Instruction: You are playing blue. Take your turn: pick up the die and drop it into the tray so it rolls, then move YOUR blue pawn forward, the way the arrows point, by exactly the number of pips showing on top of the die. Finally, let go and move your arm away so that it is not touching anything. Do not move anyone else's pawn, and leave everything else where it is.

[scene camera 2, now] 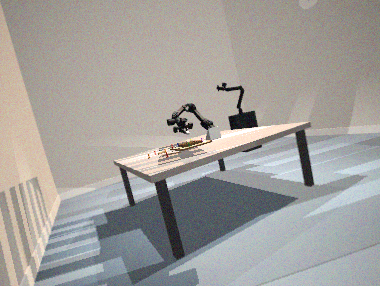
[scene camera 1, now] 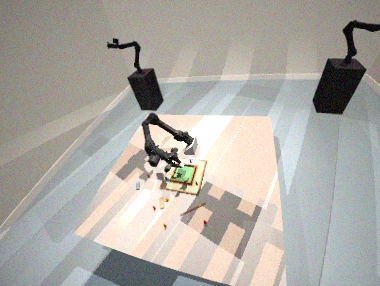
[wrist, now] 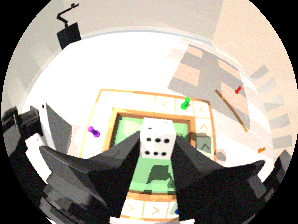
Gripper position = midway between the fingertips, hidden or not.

Observation:
The gripper (wrist: 156, 136) carries a white die (wrist: 157, 139).

